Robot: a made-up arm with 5 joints. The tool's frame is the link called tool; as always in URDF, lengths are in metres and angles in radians. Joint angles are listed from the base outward.
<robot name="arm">
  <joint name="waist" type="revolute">
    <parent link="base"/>
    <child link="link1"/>
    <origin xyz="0.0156 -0.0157 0.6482" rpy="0 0 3.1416"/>
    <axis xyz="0 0 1"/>
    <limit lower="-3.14" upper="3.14"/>
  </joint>
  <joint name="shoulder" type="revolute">
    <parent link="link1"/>
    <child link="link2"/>
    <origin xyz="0.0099 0.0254 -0.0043" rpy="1.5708 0 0"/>
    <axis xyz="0 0 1"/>
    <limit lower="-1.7" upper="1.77"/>
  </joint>
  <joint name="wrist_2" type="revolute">
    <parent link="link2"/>
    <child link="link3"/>
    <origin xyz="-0.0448 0.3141 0.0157" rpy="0 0 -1.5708"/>
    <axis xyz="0 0 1"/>
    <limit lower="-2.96" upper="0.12"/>
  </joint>
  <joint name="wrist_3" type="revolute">
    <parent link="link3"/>
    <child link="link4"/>
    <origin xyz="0.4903 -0.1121 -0.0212" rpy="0 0 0"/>
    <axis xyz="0 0 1"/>
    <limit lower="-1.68" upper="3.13"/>
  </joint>
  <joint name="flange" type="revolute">
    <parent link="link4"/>
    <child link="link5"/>
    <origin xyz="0.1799 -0.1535 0.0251" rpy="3.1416 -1.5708 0"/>
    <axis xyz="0 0 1"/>
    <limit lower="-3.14" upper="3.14"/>
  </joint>
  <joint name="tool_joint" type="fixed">
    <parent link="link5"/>
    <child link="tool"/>
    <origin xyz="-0.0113 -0.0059 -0.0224" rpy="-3.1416 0 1.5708"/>
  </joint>
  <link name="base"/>
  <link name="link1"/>
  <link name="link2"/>
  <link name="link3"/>
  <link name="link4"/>
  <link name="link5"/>
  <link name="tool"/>
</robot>
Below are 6 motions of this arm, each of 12 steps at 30 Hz.
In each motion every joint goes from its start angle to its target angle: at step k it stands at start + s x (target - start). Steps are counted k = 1, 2, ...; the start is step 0. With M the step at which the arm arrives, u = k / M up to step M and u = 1 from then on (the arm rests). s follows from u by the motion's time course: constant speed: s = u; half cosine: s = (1 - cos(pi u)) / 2; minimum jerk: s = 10 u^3 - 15 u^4 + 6 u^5.
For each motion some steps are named. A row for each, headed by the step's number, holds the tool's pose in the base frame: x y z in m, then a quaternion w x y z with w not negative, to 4 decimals.
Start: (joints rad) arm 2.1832 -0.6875 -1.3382 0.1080 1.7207
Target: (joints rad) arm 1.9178 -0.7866 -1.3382 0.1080 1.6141
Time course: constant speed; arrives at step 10
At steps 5, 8, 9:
5: -0.1134 0.2298 1.4343 0.5439 0.7982 0.2366 0.1055
8: -0.0840 0.2177 1.4423 0.5340 0.8181 0.1936 0.0904
9: -0.0748 0.2130 1.4448 0.5306 0.8241 0.1789 0.0855

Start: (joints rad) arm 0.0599 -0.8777 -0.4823 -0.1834 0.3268
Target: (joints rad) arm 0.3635 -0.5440 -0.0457 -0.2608 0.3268
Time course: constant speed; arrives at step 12
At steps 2, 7, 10, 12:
2: 0.4810 0.0212 0.9535 0.7514 0.1420 -0.6392 -0.0816
7: 0.4915 0.0842 0.7689 0.8413 0.1500 -0.5180 -0.0378
10: 0.4658 0.1146 0.6622 0.8856 0.1460 -0.4409 -0.0062
12: 0.4369 0.1290 0.5953 0.9108 0.1396 -0.3882 0.0167

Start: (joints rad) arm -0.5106 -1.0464 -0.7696 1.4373 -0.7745
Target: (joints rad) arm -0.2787 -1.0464 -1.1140 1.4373 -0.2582
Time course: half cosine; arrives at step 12
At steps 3, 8, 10, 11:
3: 0.3490 -0.2084 1.0118 0.9710 -0.1181 -0.1772 0.1084
8: 0.3230 -0.1429 1.1387 0.9494 -0.1109 -0.2928 0.0240
10: 0.3081 -0.1235 1.1746 0.9394 -0.0992 -0.3282 -0.0007
11: 0.3035 -0.1183 1.1841 0.9364 -0.0952 -0.3378 -0.0073

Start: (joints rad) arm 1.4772 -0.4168 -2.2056 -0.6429 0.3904
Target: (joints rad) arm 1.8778 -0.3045 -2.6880 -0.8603 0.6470
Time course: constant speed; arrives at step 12
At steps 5, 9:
5: 0.0432 -0.2157 1.5464 0.1539 -0.8627 0.4714 0.0994
9: 0.0820 -0.2737 1.5152 0.2302 -0.8881 0.3656 0.1566

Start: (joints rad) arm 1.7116 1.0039 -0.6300 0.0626 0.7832
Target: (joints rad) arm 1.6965 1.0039 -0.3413 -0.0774 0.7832
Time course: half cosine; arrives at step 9
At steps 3, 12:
3: -0.0053 0.2062 0.0795 0.8700 -0.2223 0.0750 0.4336
12: 0.0130 0.0815 0.1099 0.8594 -0.2728 0.0937 0.4222

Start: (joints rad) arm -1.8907 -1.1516 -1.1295 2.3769 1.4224
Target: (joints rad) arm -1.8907 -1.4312 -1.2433 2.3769 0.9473
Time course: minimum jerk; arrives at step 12
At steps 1, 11, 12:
1: -0.0316 -0.1529 1.0475 0.0843 -0.0109 -0.0456 0.9953
11: 0.0123 -0.0017 1.1108 0.1484 -0.0668 -0.1313 -0.9779
12: 0.0125 -0.0008 1.1110 0.1495 -0.0674 -0.1321 -0.9776

